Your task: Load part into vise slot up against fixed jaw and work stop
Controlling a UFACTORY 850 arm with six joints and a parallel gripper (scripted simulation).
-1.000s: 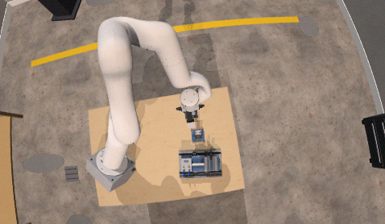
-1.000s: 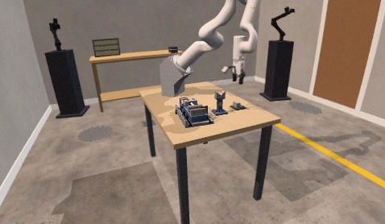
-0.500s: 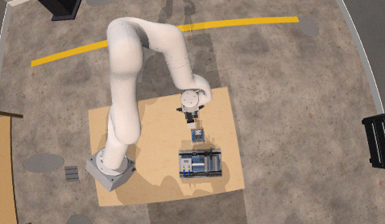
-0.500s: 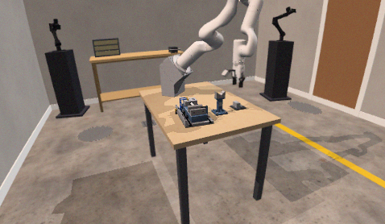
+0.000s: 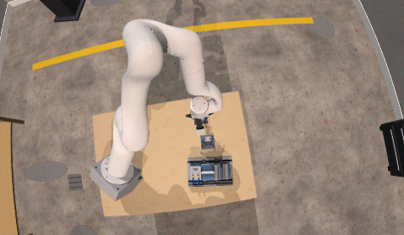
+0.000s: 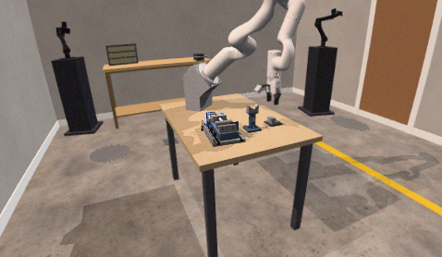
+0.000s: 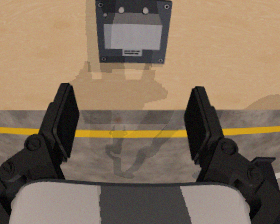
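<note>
Now: the part 10 mm to the left of my hand and 130 mm below it. Round my hand: white cylinder rod (80 mm ahead, 350 mm to the right, 80 mm below); then work stop (160 mm ahead, 290 mm to the right, 70 mm below); then grey vise jaw (130 mm ahead, 340 mm to the right, 80 mm below).
</note>
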